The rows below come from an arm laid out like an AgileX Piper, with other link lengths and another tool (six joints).
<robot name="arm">
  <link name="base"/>
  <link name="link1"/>
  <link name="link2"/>
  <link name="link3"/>
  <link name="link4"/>
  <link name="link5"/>
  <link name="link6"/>
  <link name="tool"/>
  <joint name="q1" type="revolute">
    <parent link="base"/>
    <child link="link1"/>
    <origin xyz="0 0 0.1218" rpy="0 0 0"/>
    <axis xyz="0 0 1"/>
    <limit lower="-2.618" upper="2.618"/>
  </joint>
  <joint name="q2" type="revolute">
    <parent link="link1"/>
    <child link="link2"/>
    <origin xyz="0 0 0" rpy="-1.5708 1.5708 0"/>
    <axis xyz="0 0 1"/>
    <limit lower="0" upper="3.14"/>
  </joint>
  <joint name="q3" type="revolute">
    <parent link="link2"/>
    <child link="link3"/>
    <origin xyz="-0.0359 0.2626 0" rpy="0 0 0"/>
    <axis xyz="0 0 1"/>
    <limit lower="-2.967" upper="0"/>
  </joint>
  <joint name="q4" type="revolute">
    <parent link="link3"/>
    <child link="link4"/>
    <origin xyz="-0.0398 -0.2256 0" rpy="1.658 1.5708 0"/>
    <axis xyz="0 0 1"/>
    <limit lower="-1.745" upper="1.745"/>
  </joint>
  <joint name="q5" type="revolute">
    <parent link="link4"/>
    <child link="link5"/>
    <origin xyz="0 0 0" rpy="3.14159 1.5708 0"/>
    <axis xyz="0 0 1"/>
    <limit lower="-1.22" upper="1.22"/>
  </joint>
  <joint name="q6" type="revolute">
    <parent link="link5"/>
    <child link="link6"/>
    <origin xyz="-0.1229 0 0" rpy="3.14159 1.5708 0"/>
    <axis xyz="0 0 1"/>
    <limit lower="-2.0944" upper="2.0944"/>
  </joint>
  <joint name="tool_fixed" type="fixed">
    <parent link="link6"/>
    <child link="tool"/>
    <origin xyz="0 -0.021 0.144" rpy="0 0.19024 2.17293"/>
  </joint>
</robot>
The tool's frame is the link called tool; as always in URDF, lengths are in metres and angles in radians.
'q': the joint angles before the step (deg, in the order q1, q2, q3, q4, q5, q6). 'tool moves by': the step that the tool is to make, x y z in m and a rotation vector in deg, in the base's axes. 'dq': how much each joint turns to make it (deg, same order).
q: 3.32, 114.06, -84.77, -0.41, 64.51, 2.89
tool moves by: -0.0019, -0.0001, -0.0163, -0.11, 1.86, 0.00
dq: 0.00, 2.61, -0.22, 0.00, -0.53, 0.01
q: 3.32, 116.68, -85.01, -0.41, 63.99, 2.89
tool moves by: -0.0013, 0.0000, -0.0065, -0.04, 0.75, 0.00
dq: 0.01, 0.98, 0.02, 0.00, -0.25, 0.01
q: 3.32, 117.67, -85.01, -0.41, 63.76, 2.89
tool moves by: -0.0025, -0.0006, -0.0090, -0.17, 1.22, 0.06
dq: 0.00, 1.42, -0.09, -0.11, -0.10, -0.01
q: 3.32, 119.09, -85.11, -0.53, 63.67, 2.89
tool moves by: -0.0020, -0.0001, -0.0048, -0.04, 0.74, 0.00
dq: 0.00, 0.73, 0.01, 0.00, 0.01, 0.00
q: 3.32, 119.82, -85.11, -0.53, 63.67, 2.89
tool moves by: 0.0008, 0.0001, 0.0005, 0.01, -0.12, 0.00
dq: 0.01, 0.00, -0.14, 0.00, 0.02, 0.00
